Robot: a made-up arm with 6 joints. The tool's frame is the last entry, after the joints. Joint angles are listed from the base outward. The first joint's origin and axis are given. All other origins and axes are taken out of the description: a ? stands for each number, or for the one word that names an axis. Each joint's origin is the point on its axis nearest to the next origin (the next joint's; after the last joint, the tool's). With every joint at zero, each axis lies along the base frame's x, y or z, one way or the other. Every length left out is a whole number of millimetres.
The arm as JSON. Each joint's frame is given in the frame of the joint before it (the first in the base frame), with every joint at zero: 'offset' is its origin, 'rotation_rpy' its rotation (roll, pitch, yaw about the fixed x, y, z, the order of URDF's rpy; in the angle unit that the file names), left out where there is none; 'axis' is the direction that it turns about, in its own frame. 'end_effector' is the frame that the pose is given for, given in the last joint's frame.
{
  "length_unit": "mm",
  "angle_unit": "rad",
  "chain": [
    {
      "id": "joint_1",
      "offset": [
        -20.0,
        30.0,
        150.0
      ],
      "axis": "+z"
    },
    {
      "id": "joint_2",
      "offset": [
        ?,
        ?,
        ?
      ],
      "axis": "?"
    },
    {
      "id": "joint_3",
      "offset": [
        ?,
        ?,
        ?
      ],
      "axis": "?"
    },
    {
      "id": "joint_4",
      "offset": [
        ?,
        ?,
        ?
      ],
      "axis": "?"
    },
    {
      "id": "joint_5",
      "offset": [
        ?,
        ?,
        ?
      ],
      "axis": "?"
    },
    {
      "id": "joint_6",
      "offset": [
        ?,
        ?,
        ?
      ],
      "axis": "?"
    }
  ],
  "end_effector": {
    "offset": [
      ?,
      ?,
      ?
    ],
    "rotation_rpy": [
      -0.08,
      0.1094,
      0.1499
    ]
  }
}
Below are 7 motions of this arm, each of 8 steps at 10 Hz.
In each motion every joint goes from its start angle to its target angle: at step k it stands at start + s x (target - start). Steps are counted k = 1, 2, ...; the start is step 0. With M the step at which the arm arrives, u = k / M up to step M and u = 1 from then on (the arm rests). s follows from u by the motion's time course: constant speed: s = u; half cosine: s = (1 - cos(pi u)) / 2; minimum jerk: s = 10 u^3 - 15 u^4 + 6 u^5.
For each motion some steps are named. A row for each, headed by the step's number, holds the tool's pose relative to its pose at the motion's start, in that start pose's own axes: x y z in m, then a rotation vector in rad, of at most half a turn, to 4 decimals.
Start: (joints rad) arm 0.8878 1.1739 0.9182 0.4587 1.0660 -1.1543
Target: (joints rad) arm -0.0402 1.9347 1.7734 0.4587 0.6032 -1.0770
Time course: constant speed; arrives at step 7
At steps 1, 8:
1: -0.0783 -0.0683 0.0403 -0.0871 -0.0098 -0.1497
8: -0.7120 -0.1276 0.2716 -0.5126 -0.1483 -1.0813

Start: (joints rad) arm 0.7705 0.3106 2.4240 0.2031 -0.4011 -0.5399
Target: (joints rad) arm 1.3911 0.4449 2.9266 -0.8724 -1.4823 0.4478
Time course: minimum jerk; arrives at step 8
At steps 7, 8:
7: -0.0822 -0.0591 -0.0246 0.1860 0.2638 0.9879
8: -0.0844 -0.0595 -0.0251 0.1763 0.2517 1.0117

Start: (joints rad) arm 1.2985 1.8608 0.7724 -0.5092 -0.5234 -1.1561
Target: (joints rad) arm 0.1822 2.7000 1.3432 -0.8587 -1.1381 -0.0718
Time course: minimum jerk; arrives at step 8
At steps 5, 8:
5: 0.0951 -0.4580 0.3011 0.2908 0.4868 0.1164
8: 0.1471 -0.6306 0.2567 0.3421 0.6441 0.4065

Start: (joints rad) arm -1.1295 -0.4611 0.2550 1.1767 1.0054 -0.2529
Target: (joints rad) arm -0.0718 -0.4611 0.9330 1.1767 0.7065 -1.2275
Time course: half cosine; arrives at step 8
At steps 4, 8:
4: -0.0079 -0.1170 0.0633 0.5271 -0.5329 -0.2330
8: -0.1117 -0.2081 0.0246 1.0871 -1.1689 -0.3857

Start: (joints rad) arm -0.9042 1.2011 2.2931 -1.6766 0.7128 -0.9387
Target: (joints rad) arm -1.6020 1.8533 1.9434 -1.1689 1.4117 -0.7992
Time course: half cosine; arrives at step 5
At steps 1, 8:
1: 0.0068 0.0132 0.0753 -0.1703 -0.0429 0.0676
8: -0.0637 0.4949 0.6471 -1.6919 -0.3311 0.7680

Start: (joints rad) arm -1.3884 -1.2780 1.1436 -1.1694 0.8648 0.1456
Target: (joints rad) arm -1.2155 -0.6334 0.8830 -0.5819 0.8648 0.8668
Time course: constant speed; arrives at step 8
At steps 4, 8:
4: -0.0994 -0.2651 -0.1246 -0.7646 0.3472 -0.0927
8: -0.3031 -0.4930 -0.1829 -1.4087 0.8168 0.0069

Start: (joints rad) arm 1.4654 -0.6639 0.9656 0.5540 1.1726 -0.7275
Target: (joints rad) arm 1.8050 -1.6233 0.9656 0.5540 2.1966 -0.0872
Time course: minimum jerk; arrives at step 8
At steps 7, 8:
7: -0.0692 -0.0016 0.6726 -1.4884 -1.5369 0.1745
8: -0.0749 0.0013 0.6830 -1.5136 -1.5614 0.1744

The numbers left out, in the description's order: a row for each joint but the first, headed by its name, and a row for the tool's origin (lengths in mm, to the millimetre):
joint_2: xyz 30.0 -30.0 0.0, axis +y
joint_3: xyz -30.0 0.0 430.0, axis -y
joint_4: xyz 430.0 0.0 -10.0, axis -x
joint_5: xyz 0.0 -70.0 0.0, axis -y
joint_6: xyz -10.0 0.0 10.0, axis -x
tool: xyz 0.0 30.0 20.0

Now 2 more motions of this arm.
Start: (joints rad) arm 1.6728 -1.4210 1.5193 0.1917 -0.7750 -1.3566
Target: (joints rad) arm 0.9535 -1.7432 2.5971 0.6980 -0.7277 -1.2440
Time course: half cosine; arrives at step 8
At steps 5, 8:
5: -0.5192 0.3041 -0.2642 -0.4357 -0.3372 0.9896
8: -0.7620 0.2349 -0.3223 -0.3648 -0.4927 1.4172

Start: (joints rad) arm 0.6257 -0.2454 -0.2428 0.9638 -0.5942 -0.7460
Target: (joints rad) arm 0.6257 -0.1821 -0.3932 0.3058 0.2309 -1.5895
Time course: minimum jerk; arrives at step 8
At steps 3, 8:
3: 0.0138 -0.0106 -0.0158 0.3358 -0.1047 0.2556
8: 0.0614 -0.0438 -0.0944 1.3349 -0.2982 0.8486

